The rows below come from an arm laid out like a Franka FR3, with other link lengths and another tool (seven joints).
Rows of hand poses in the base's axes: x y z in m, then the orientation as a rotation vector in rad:
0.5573, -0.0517, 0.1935, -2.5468, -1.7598, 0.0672
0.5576, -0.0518, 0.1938, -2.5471, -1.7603, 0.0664
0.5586, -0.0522, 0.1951, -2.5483, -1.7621, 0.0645
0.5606, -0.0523, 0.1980, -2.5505, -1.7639, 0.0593
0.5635, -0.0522, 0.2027, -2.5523, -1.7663, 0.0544
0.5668, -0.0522, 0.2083, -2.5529, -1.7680, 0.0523
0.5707, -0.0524, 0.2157, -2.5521, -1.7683, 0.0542
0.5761, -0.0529, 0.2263, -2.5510, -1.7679, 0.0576
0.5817, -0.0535, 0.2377, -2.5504, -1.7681, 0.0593
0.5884, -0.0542, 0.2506, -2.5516, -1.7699, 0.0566
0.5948, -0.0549, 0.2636, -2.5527, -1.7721, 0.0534
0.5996, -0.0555, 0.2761, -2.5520, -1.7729, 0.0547
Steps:
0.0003, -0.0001, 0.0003, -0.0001, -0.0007, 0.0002
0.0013, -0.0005, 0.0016, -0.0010, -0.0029, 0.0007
0.0033, -0.0006, 0.0045, -0.0013, -0.0072, 0.0008
0.0062, -0.0005, 0.0092, -0.0018, -0.0114, 0.0014
0.0095, -0.0005, 0.0148, -0.0021, -0.0134, 0.0021
0.0134, -0.0007, 0.0222, -0.0024, -0.0121, 0.0026
0.0188, -0.0012, 0.0328, -0.0028, -0.0097, 0.0028
0.0244, -0.0018, 0.0442, -0.0031, -0.0086, 0.0031
0.0311, -0.0025, 0.0571, -0.0037, -0.0111, 0.0036
0.0375, -0.0032, 0.0701, -0.0043, -0.0140, 0.0044
0.0423, -0.0038, 0.0826, -0.0046, -0.0133, 0.0051

